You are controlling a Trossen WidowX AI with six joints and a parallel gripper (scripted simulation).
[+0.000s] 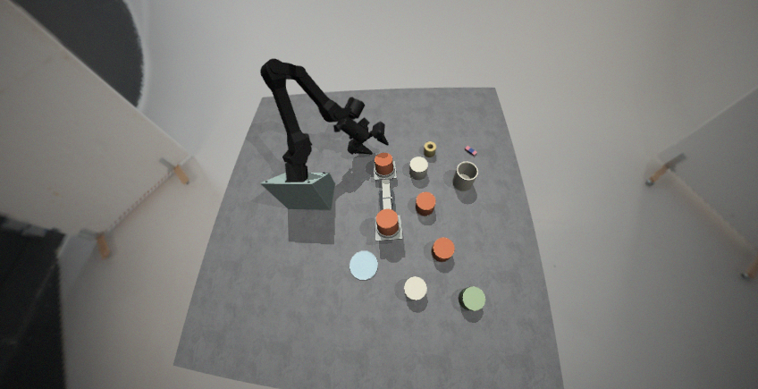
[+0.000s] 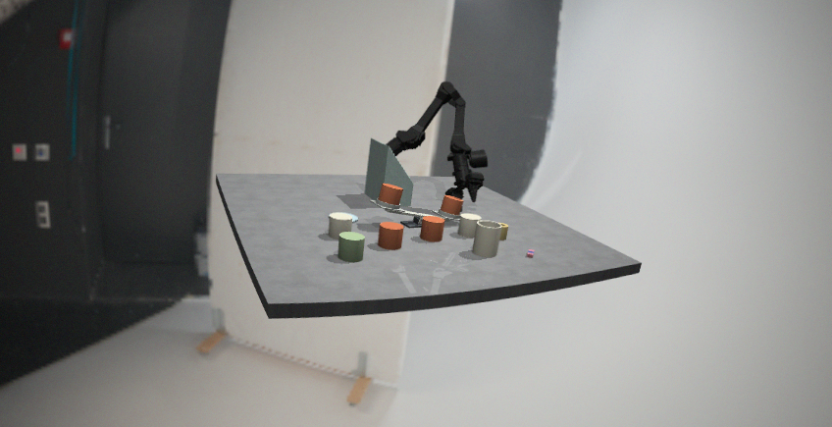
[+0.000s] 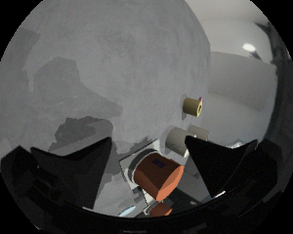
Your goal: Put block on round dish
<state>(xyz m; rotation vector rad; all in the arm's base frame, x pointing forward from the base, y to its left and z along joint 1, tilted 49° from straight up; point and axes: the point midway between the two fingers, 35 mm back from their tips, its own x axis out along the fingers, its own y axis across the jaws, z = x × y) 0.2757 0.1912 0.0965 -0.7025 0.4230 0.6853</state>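
Now: the orange cup 70 mm to the right of my gripper tip, 10 mm ahead of it and 10 mm above it. Round my gripper tip: cream cup: 320 mm ahead, 170 mm to the right, 10 mm below; then pale green block: 90 mm to the right, 10 mm below, 10 mm ahead; then yellow ring: 210 mm ahead, 30 mm below, 10 mm to the right.
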